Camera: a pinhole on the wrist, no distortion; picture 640 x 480 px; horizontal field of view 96.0 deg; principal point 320.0 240.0 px. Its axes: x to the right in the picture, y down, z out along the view. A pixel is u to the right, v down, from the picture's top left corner.
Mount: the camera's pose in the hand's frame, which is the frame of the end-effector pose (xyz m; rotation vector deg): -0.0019 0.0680 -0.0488 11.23 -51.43 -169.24
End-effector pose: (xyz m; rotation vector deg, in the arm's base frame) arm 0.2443 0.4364 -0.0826 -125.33 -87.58 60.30
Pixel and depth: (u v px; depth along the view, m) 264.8 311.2 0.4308
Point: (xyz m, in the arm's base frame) 0.1454 0.2994 -0.4851
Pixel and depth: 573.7 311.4 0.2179
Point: 0.1967 0.1617 -0.1660
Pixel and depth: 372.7 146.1 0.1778
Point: 0.3386 0.2871 -0.2266
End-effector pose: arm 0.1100 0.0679 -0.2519 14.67 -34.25 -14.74
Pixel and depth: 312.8 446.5 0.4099
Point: -0.1809 0.0557 0.1022
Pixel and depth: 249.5 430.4 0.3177
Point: -0.0472 0.0729 0.0585
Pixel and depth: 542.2 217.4 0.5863
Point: -0.4574 0.5408 -0.1182
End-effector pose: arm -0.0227 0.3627 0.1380 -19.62 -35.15 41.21
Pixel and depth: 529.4 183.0 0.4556
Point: -0.5913 0.3680 -0.0131
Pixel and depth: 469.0 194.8 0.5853
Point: -0.6916 0.4380 0.0386
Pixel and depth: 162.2 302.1 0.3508
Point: -0.2381 0.6396 0.3241
